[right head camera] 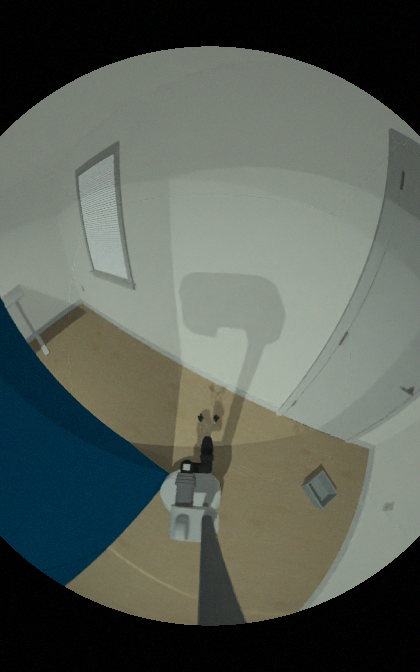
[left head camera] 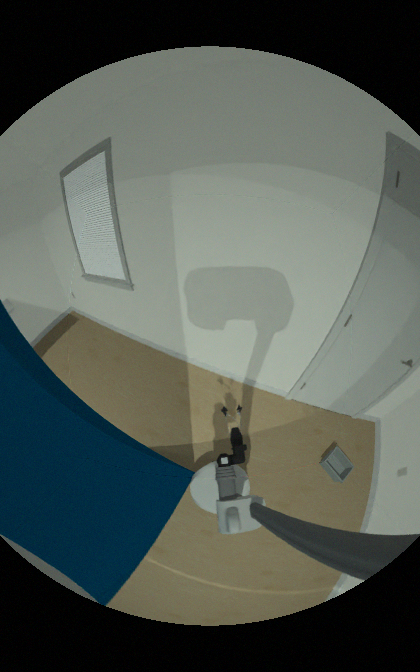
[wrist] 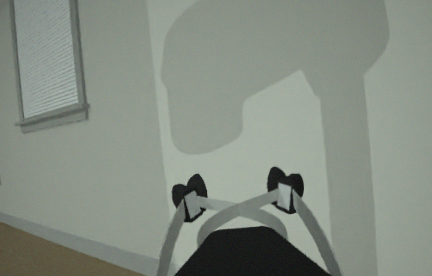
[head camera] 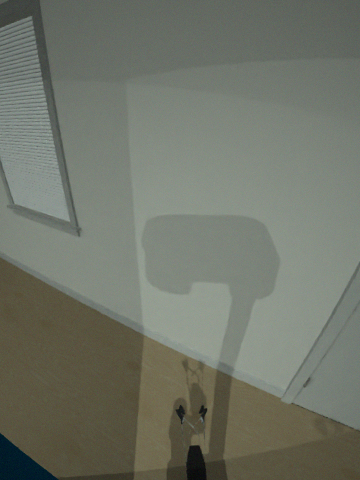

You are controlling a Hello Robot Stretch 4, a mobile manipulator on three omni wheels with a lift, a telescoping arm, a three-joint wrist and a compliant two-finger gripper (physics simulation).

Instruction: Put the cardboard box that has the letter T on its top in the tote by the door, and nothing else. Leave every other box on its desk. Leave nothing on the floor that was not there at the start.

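Places are measured from the robot's base along level axes (x ahead, y left, z up), in centimetres.
Pixels of known places: gripper, between the fingertips: [wrist: 236,185] [head camera: 191,405].
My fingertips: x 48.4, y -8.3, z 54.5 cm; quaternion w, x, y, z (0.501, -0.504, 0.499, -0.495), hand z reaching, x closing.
Observation:
Behind a point stands the place of what it marks.
My gripper [head camera: 191,412] [left head camera: 232,410] [right head camera: 208,418] [wrist: 236,185] {z 54.5, x 48.4, y -8.3 cm} is open, its two dark fingertips apart with nothing between them. It points toward the pale wall. The grey tote [left head camera: 330,470] [right head camera: 312,495] stands on the floor to the right of the arm, near the door [head camera: 335,370] {z 43.3, x 64.7, y -85.3 cm} [left head camera: 380,320] [right head camera: 380,350], and is well apart from the gripper. No object can be made out inside it. The cardboard box with the letter T and the other boxes do not show in these views.
A large blue panel [head camera: 20,462] {z 77.7, x 24.4, y 38.2 cm} [left head camera: 90,475] [right head camera: 70,475] stands close on the left, its corner beside my base. Past it, part of a pale table [right head camera: 14,296] with a leg shows. A window [head camera: 35,125] {z 146.0, x 159.7, y 85.8 cm} [wrist: 47,60] {z 113.3, x 167.0, y 99.3 cm} is in the wall ahead, at the left.

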